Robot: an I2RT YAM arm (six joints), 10 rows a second.
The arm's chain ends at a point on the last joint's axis. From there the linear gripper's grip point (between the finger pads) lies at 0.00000 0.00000 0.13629 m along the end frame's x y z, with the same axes.
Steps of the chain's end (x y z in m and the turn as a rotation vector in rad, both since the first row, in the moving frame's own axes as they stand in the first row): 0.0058, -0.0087, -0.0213, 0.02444, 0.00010, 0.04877; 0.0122, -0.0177, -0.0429, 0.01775, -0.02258, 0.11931; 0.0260, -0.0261, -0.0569, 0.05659, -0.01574, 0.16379; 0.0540, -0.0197, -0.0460, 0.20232, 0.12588, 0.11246; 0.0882, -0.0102, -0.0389, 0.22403, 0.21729, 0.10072
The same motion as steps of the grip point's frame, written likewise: 0.0059, -0.0120, -0.0213, 0.02444, 0.00010, 0.04877; 0.0093, -0.0203, -0.0430, 0.01775, -0.02258, 0.11931; 0.0245, -0.0339, -0.0571, 0.05659, -0.01574, 0.16379; 0.0725, -0.0460, -0.0498, 0.20232, 0.12588, 0.11246; 0.1188, -0.0387, -0.0455, 0.22403, 0.21729, 0.10072
